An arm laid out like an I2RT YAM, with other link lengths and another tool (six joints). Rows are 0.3 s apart.
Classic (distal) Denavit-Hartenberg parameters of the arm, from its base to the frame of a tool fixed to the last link. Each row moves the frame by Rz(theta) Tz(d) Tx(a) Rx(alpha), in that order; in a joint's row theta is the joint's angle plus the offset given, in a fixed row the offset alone. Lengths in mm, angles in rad.
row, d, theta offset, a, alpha
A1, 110.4, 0, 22.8, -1.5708
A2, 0, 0, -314.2, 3.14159
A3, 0, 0.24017, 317.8, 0
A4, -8.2, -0.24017, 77, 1.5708
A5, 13.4, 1.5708, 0, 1.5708
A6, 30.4, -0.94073, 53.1, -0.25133
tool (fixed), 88.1, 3.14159, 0, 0
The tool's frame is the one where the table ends.
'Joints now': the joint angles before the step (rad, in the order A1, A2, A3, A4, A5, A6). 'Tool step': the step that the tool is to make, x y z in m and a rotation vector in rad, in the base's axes. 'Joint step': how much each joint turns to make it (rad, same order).
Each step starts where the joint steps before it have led.
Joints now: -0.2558 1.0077 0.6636 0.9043 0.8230 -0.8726
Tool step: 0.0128 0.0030 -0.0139 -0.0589 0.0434 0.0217
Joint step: -0.0026 0.0442 -0.0429 0.1052 -0.0571 -0.0631
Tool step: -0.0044 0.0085 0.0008 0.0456 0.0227 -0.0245
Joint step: 0.0468 -0.0361 0.0057 -0.0691 0.0811 -0.0074
